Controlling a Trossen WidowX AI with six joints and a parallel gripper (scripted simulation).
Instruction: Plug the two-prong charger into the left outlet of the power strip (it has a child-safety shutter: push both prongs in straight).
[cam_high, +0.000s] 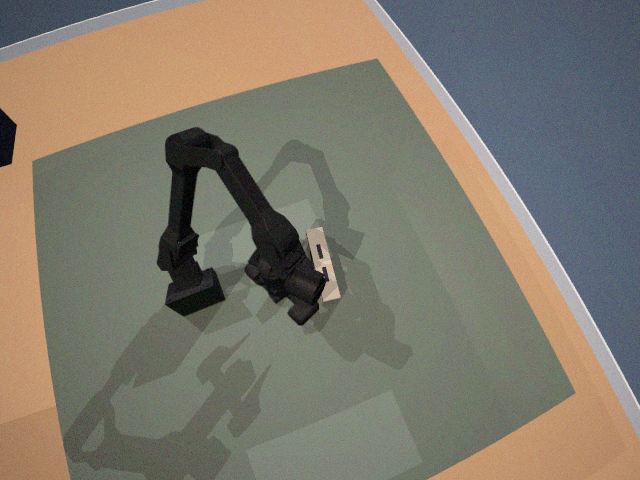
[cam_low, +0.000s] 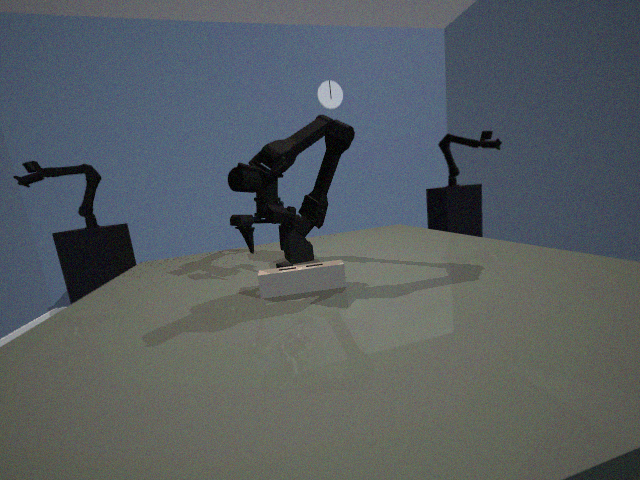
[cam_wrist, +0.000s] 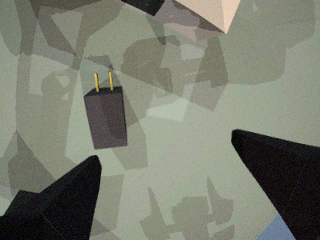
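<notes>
My gripper tip is now 50 mm to the right of the charger and 60 mm above it.
</notes>
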